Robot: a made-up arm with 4 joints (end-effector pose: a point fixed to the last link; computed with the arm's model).
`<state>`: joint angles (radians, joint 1 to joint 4).
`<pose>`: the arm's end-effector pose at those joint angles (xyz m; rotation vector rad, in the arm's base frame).
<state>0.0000 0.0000 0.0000 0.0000</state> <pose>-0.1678 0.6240 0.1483 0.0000 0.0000 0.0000</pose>
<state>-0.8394 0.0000 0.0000 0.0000</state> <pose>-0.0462 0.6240 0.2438 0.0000 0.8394 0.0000</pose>
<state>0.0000 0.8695 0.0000 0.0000</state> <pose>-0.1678 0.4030 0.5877 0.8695 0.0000 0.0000</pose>
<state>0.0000 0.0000 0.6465 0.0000</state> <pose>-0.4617 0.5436 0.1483 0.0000 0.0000 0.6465</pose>
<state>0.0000 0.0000 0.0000 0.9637</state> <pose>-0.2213 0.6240 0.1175 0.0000 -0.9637 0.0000</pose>
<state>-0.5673 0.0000 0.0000 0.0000</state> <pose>-0.0940 0.6240 0.2246 0.0000 0.5673 0.0000</pose>
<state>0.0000 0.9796 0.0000 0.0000</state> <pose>-0.1678 0.3505 0.6247 0.9796 0.0000 0.0000</pose>
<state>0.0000 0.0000 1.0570 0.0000</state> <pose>-0.5985 0.4039 0.1483 0.0000 0.0000 1.0570</pose>
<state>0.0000 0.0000 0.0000 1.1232</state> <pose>-0.2262 0.6240 0.1081 0.0000 -1.1232 0.0000</pose>
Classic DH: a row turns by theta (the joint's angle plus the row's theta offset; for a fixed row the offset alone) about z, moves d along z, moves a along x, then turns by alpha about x. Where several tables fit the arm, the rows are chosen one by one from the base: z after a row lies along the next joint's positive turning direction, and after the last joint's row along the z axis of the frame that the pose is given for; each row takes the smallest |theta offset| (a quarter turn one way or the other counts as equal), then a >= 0, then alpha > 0; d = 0 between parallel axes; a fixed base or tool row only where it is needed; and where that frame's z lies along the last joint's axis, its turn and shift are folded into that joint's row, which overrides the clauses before.
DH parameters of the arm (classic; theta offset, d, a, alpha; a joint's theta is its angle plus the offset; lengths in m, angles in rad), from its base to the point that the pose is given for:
base (fixed): 0 0.0598 0 1.5708
joint 1: 1.5708 -0.0404 0.0702 1.5708
joint 2: -1.5708 -0.1947 0.1048 -1.5708
joint 3: -1.5708 -0.0482 0.0296 1.5708
joint 4: 0 -0.4788 -0.0027 -1.5708
tool (fixed): 0 0.0665 0 0

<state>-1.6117 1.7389 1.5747 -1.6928</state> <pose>0.3026 0.0600 0.7219 1.2567 1.2028 1.1563</pose>
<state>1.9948 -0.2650 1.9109 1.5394</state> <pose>0.2183 -0.0590 -0.5370 0.8045 1.8224 -2.4142</pose>
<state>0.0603 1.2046 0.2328 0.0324</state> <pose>-0.3176 0.2298 0.6566 1.1976 -0.2211 0.2209</pose>
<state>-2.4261 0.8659 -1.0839 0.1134</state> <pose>0.0300 0.2290 -0.3368 -0.9980 2.3413 -1.4127</pose>
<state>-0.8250 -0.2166 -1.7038 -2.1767</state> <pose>0.1805 -0.0203 -0.1390 1.2005 1.8844 -1.8284</pose>
